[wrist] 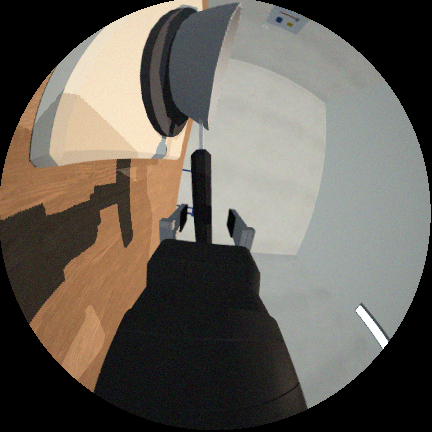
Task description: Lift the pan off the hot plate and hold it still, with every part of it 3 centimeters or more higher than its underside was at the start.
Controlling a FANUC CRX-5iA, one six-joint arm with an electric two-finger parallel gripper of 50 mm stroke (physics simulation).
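Frame: origin at the arm's base, x ahead, y left, z up, level; centimetres.
Where they show: gripper, between the fingertips: (pixel 207 214).
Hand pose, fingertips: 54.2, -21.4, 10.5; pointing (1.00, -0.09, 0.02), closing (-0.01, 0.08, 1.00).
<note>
After its pixels a point has its place, as x, y, z.
The grey pan (pixel 197 65) @[47.5, -8.0, 7.2] is at the top of the wrist view, seen from its side. It rests on the dark round plate of the hot plate (pixel 112 75), which has a cream body with grey edges. The pan's black handle (pixel 202 190) @[52.6, -18.2, 9.5] runs from the pan toward my gripper. My gripper (pixel 207 214) @[54.2, -21.4, 10.5] is open, with one finger on each side of the handle and a visible space between each pad and the handle. The handle lies closer to the left finger. Its rear end is hidden behind the dark gripper body.
The wooden table (pixel 92 280) @[45.7, -29.5, -2.6] is at the left, with dark shadows across it. A small knob (pixel 161 149) @[54.9, -14.5, 3.6] shows at the hot plate's near side. A pale wall panel with blue and yellow parts (pixel 287 20) is at the top, and a bright light strip (pixel 372 326) is at the lower right.
</note>
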